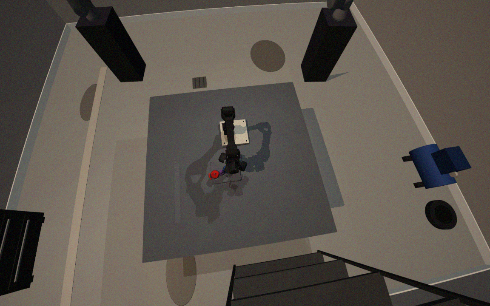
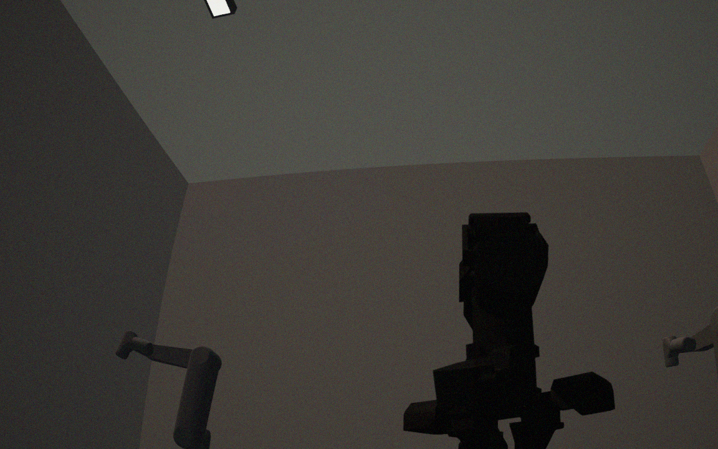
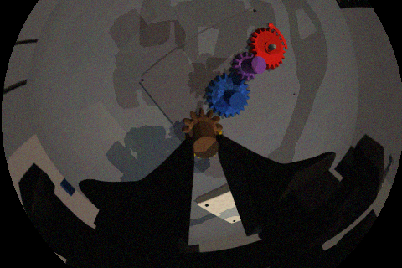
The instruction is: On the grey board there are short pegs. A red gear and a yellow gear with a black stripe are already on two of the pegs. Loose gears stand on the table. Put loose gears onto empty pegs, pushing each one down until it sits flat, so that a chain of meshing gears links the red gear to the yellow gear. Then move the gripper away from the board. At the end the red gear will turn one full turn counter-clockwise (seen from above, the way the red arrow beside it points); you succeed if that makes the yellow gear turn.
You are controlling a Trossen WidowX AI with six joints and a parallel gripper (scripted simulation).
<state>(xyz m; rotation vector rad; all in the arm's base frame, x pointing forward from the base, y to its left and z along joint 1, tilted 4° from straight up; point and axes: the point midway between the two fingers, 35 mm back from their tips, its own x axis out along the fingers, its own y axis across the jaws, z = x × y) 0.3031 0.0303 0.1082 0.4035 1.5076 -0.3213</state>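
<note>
Now: the brown gear 10 mm below my gripper tip. Also, from my gripper tip: blue gear: 60 mm below, 50 mm to the right; yellow gear: 70 mm below, 50 mm behind, 20 mm to the left; purple gear: 90 mm to the right, 60 mm below, 30 mm ahead.
</note>
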